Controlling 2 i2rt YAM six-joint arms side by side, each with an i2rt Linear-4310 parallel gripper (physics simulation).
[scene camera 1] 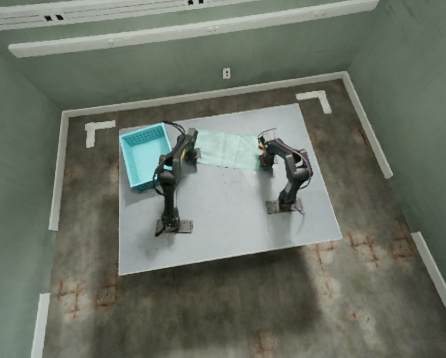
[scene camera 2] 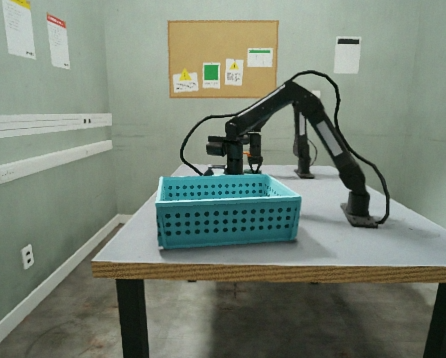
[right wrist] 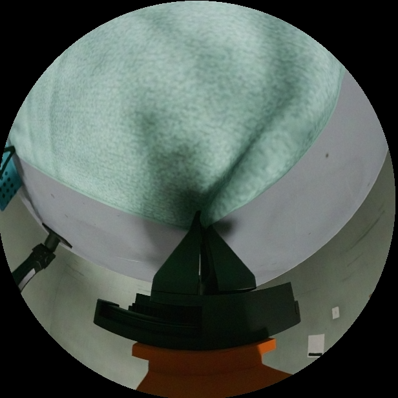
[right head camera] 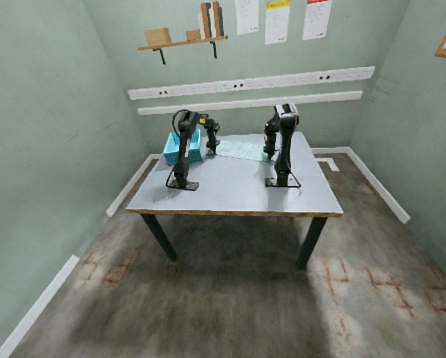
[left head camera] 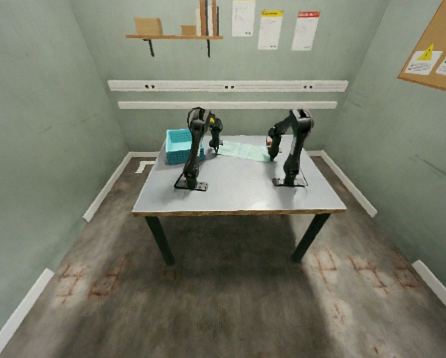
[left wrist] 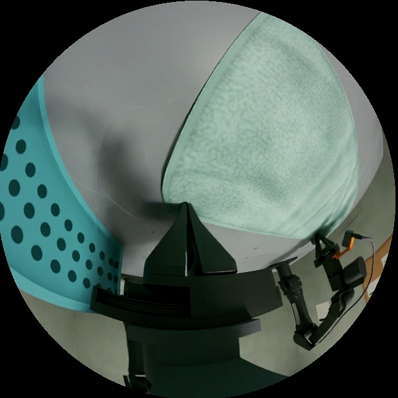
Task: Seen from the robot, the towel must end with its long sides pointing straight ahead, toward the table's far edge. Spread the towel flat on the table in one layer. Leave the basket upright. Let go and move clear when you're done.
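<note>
The pale green towel (left head camera: 242, 151) (right head camera: 241, 150) (scene camera 1: 227, 150) (left wrist: 275, 125) (right wrist: 175, 100) lies spread near the table's far side, its long sides running left to right. My left gripper (left head camera: 217, 151) (left wrist: 186, 206) is shut on its near-left corner area. My right gripper (left head camera: 272, 159) (right wrist: 200, 214) is shut on its near-right corner, where a fold runs up from the fingertips. Low ripples cross the towel near that end. The turquoise basket (scene camera 1: 131, 170) (scene camera 2: 227, 225) (left wrist: 45, 296) stands upright at the far left, beside my left arm.
The grey table (left head camera: 235, 192) (scene camera 1: 225, 215) carries both arm bases. In scene camera 1, the left forearm passes close beside the basket's right wall. The towel's far edge is near the table's far edge. A wall shelf (left head camera: 175, 37) is beyond the table.
</note>
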